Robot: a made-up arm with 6 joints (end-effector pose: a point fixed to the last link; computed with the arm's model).
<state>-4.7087 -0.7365 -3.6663 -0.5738 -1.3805 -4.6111</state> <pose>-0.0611 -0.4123 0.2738 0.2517 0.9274 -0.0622 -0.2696</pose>
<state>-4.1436 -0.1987 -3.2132 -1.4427 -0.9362 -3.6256</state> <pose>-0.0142 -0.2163 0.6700 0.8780 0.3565 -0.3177 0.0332</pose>
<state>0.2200 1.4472 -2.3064 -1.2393 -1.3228 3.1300</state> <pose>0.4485 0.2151 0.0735 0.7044 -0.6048 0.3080 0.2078</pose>
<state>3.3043 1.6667 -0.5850 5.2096 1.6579 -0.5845</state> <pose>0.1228 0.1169 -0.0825 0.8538 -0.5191 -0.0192 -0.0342</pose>
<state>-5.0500 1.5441 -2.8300 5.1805 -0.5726 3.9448</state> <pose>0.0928 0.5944 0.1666 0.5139 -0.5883 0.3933 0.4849</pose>
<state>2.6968 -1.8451 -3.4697 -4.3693 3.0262 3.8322</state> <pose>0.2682 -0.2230 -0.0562 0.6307 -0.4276 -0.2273 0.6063</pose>
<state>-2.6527 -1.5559 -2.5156 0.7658 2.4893 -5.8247</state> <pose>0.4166 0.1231 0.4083 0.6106 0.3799 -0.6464 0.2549</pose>
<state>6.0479 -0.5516 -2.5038 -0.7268 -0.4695 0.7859</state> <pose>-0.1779 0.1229 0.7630 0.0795 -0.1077 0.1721 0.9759</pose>
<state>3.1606 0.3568 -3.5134 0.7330 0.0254 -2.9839</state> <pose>0.0294 0.0523 0.7819 0.4393 0.0053 0.0069 -0.8983</pose>
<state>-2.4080 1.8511 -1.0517 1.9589 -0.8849 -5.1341</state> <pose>-0.0558 0.1112 -0.1586 0.5147 -0.6558 -0.4310 -0.3454</pose>
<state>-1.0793 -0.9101 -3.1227 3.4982 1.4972 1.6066</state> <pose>-0.2934 0.4772 0.4654 0.3053 -0.8796 -0.2583 0.2578</pose>
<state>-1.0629 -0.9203 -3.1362 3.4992 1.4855 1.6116</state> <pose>-0.3033 0.4767 0.4554 0.2968 -0.8808 -0.2610 0.2608</pose>
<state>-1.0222 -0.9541 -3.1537 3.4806 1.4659 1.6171</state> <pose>-0.3267 0.4752 0.4306 0.2794 -0.8849 -0.2701 0.2566</pose>
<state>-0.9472 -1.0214 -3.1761 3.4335 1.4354 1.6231</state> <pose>-0.3684 0.4677 0.3840 0.2508 -0.8918 -0.2905 0.2395</pose>
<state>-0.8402 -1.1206 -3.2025 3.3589 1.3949 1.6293</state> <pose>-0.4244 0.4457 0.3156 0.2145 -0.8975 -0.3257 0.2061</pose>
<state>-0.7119 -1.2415 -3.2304 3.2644 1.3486 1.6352</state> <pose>-0.4827 0.4032 0.2319 0.1776 -0.8957 -0.3764 0.1569</pose>
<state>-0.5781 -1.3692 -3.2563 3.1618 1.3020 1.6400</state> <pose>-0.5292 0.3434 0.1445 0.1474 -0.8815 -0.4376 0.0982</pose>
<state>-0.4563 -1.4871 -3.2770 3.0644 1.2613 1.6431</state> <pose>-0.5561 0.2792 0.0662 0.1277 -0.8560 -0.4993 0.0404</pose>
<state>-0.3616 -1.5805 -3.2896 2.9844 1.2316 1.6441</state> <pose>-0.5659 0.2257 0.0070 0.1179 -0.8266 -0.5503 -0.0069</pose>
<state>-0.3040 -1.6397 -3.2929 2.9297 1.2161 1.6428</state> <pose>-0.5669 0.1928 -0.0279 0.1153 -0.8034 -0.5829 -0.0381</pose>
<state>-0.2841 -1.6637 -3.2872 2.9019 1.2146 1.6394</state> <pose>-0.5668 0.1822 -0.0395 0.1172 -0.7929 -0.5957 -0.0524</pose>
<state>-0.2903 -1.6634 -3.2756 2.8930 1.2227 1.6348</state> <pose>-0.5674 0.1871 -0.0354 0.1212 -0.7927 -0.5948 -0.0555</pose>
